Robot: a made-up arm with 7 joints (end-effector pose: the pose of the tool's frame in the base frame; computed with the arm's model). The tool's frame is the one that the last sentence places.
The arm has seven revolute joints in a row. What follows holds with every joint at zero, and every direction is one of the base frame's. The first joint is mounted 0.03 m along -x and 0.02 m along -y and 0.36 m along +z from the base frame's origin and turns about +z. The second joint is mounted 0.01 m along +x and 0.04 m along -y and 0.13 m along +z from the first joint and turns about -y. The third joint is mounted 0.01 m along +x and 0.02 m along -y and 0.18 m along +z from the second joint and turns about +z. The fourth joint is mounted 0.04 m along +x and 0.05 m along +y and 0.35 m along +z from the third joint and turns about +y. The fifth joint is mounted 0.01 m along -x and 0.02 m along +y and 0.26 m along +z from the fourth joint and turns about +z. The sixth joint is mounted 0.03 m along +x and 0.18 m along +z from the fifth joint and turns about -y. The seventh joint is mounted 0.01 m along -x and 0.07 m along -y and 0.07 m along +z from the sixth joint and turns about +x. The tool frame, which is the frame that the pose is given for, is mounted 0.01 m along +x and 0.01 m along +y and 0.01 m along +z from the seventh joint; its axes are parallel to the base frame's.
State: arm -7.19 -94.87 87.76 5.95 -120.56 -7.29 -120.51
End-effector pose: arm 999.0 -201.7 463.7 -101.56 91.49 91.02
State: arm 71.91 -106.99 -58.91 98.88 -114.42 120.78 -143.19
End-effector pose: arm 472.2 257.3 3.6 0.27 53.01 -52.98
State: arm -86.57 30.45 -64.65 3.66 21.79 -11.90 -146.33
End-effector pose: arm -223.1 406.9 1410.5 -68.63 128.28 -72.65
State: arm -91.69 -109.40 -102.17 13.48 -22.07 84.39 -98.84
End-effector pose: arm -206.4 -942.1 151.4 91.61 -117.80 -64.22
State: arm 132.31 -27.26 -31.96 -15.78 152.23 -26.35 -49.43
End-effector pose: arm -431.5 219.8 1392.4 -2.39 43.76 -86.55
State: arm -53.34 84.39 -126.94 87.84 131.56 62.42 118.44
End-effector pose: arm -744.4 48.1 315.5 10.38 50.77 -153.72
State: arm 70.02 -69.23 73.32 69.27 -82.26 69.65 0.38
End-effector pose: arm -155.4 812.7 726.9 -40.08 -6.92 128.08
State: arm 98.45 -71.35 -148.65 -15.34 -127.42 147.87 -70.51
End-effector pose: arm -70.5 887.4 619.7 22.71 -0.40 49.15
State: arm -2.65 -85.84 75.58 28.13 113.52 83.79 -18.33
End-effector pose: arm 887.4 185.9 518.4 167.63 34.64 7.43
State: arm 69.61 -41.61 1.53 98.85 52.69 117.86 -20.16
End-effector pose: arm 235.1 571.3 533.1 3.31 34.99 39.99
